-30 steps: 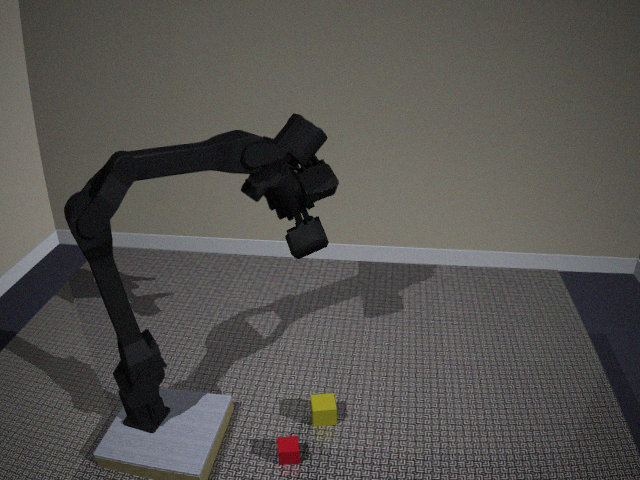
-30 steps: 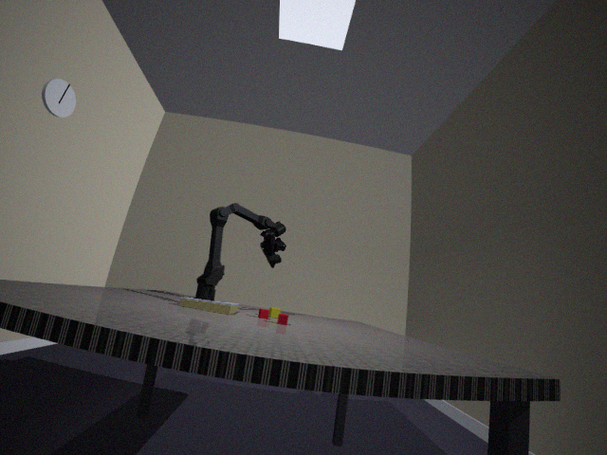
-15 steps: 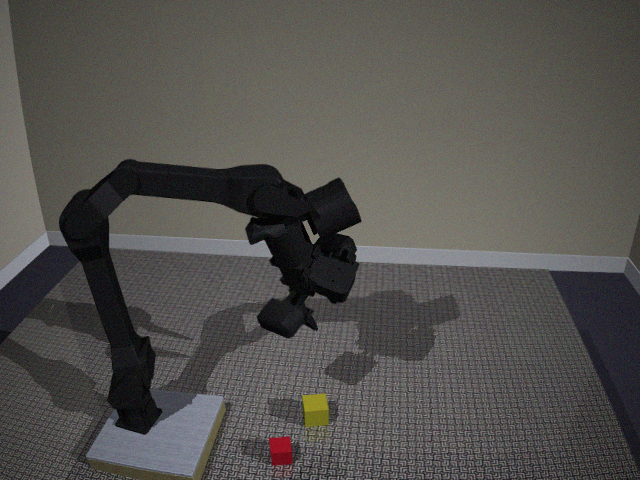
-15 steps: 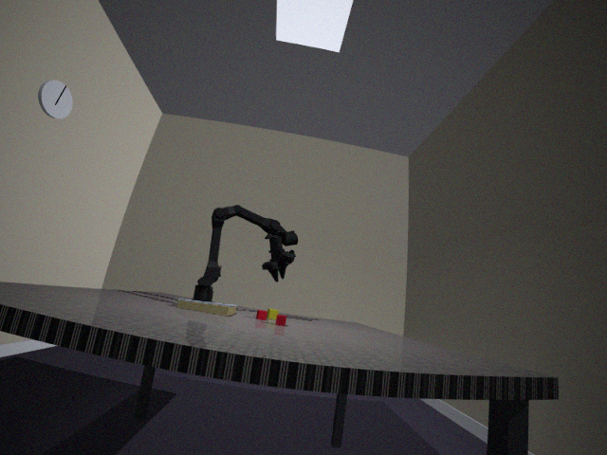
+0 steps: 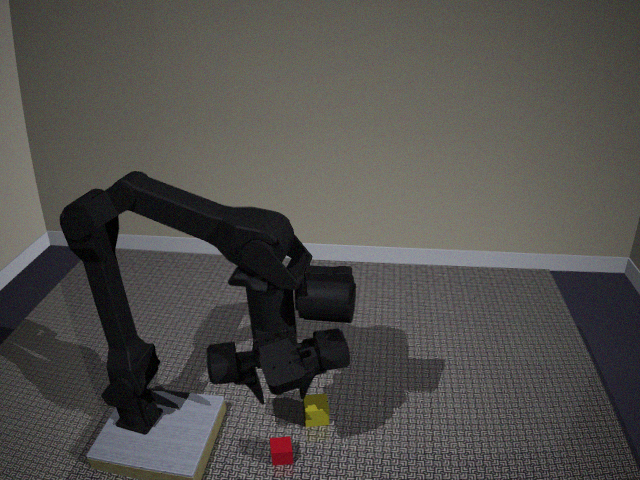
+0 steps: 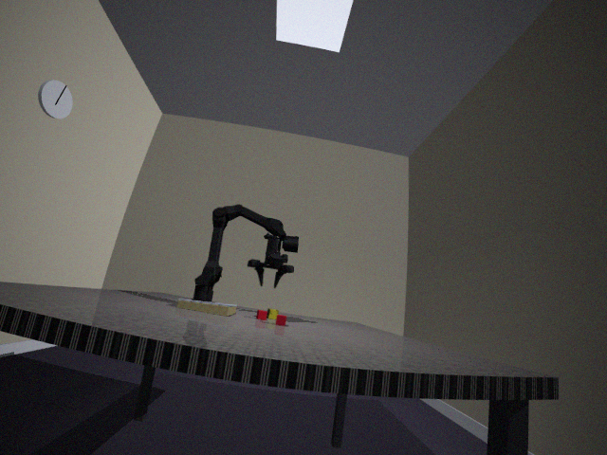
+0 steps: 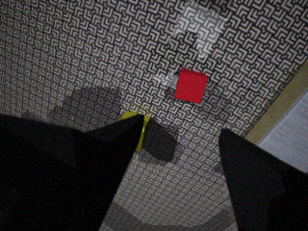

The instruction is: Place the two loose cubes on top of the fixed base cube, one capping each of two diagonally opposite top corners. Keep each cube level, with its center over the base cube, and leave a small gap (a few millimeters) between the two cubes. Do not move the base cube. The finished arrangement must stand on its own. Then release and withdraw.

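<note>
The yellow base cube lies 20 mm ahead of my gripper tip, 90 mm to the left of it and 110 mm below it.
</note>
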